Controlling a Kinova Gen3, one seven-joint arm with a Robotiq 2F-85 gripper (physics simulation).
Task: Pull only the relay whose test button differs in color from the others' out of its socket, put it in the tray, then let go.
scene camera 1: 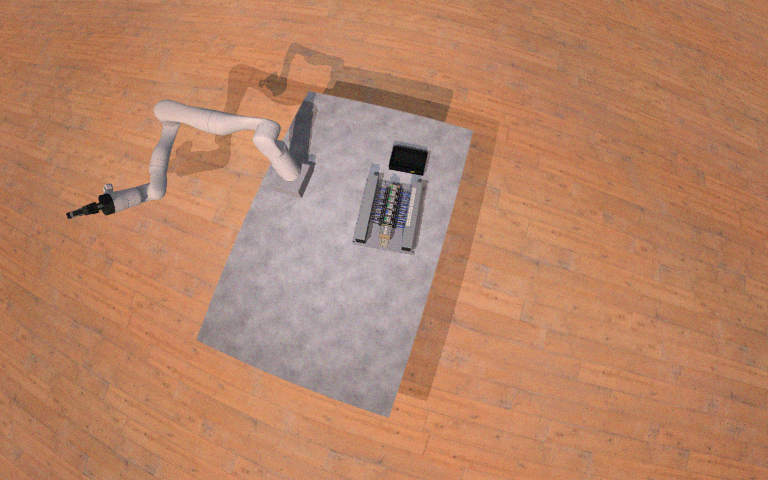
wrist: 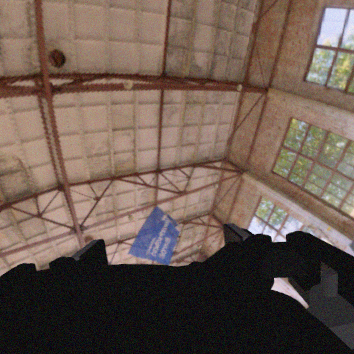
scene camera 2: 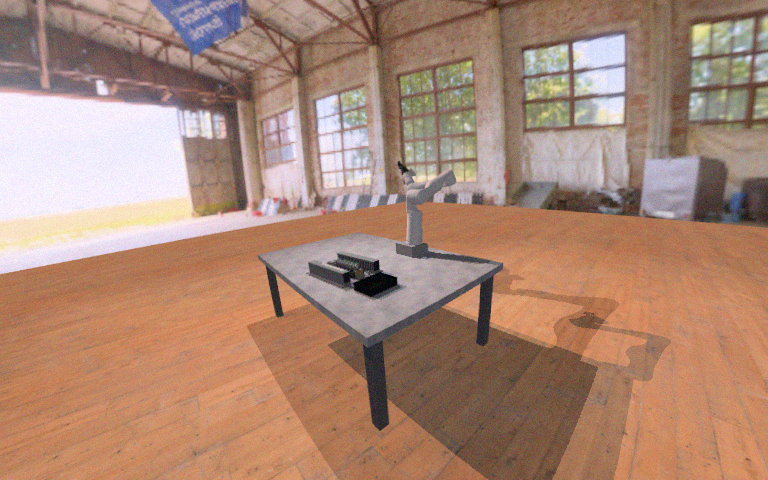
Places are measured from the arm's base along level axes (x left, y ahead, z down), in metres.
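Pixels of known places: gripper, fingertip midpoint: [scene camera 1: 68, 215] [wrist: 164, 245] [scene camera 2: 401, 163]; arm's base, link origin: [scene camera 1: 291, 172] [scene camera 2: 413, 243].
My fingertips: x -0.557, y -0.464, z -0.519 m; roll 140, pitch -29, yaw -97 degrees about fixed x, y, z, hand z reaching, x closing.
Ahead of a thing's pixels: the offset from my fingertips to its top centre. "pt": to the spot under its first point. Level surfaces: height alone.
My gripper [scene camera 1: 70, 215] [scene camera 2: 401, 166] [wrist: 164, 245] is open and empty. It is held high, out past the table's edge on the arm's side, far from the relays, and points up at the roof in the wrist view. The relays {dx +0.528, dy +0.946, dz +0.510 m} [scene camera 1: 390, 204] stand in a row between two grey wire ducts on a panel. Green marks show on some; the test button colors are too small to tell apart. The black tray {pt dx +0.804, dy +0.947, dz +0.577 m} [scene camera 1: 408, 159] [scene camera 2: 375, 284] lies on the table beside one end of the panel. No relay can be made out in it.
The grey table {dz +0.580 m} [scene camera 1: 317, 294] [scene camera 2: 436, 288] bears the arm's base block [scene camera 1: 300, 183] [scene camera 2: 411, 249] near one long edge. Two tall grey wire ducts {dx +0.500, dy +0.851, dz +0.517 m} [scene camera 1: 367, 208] {dx +0.525, dy +1.044, dz +0.517 m} [scene camera 1: 415, 217] flank the relay row, with blue wires beside it. A beige block {pt dx +0.394, dy +0.963, dz +0.576 m} [scene camera 1: 384, 240] sits at the row's end away from the tray.
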